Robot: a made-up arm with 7 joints. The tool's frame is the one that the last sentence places.
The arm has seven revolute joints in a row. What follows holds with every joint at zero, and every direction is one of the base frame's.
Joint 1 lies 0.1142 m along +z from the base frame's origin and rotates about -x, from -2.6 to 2.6 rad.
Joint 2 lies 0.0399 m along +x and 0.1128 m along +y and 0.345 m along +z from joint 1 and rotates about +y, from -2.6 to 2.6 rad.
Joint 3 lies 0.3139 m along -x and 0.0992 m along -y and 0.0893 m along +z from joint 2 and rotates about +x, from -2.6 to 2.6 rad.
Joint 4 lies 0.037 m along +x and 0.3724 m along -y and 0.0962 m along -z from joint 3 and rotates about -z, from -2.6 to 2.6 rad.
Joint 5 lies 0.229 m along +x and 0.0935 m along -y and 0.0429 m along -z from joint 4 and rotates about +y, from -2.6 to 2.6 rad.
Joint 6 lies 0.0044 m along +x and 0.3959 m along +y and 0.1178 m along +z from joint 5 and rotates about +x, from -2.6 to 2.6 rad.
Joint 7 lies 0.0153 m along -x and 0.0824 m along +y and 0.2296 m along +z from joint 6 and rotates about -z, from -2.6 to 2.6 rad.
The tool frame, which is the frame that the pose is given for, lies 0.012 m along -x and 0.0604 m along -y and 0.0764 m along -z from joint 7; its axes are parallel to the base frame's.
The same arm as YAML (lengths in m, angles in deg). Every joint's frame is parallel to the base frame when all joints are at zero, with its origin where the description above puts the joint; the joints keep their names.
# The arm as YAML. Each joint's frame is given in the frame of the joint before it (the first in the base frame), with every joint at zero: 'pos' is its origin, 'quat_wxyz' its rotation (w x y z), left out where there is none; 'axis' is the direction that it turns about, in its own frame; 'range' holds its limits. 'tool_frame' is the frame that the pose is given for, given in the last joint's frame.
length_unit: m
angle_unit: deg
joints:
  - joint: joint 1
    pos: [0.0, 0.0, 0.1142]
    axis: "-x"
    range: [-148.97, 148.97]
  - joint: joint 2
    pos: [0.0399, 0.1128, 0.345]
    axis: "+y"
    range: [-148.97, 148.97]
  - joint: joint 3
    pos: [-0.3139, -0.0992, 0.0893]
    axis: "+x"
    range: [-148.97, 148.97]
  - joint: joint 4
    pos: [0.037, -0.3724, -0.0962]
    axis: "-z"
    range: [-148.97, 148.97]
  - joint: joint 5
    pos: [0.229, -0.0935, -0.0429]
    axis: "+y"
    range: [-148.97, 148.97]
  - joint: joint 6
    pos: [0.0044, 0.3959, 0.1178]
    axis: "+x"
    range: [-148.97, 148.97]
  - joint: joint 7
    pos: [-0.0153, 0.0824, 0.2296]
    axis: "-z"
    range: [-148.97, 148.97]
tool_frame:
  pos: [-0.012, -0.0604, -0.0764]

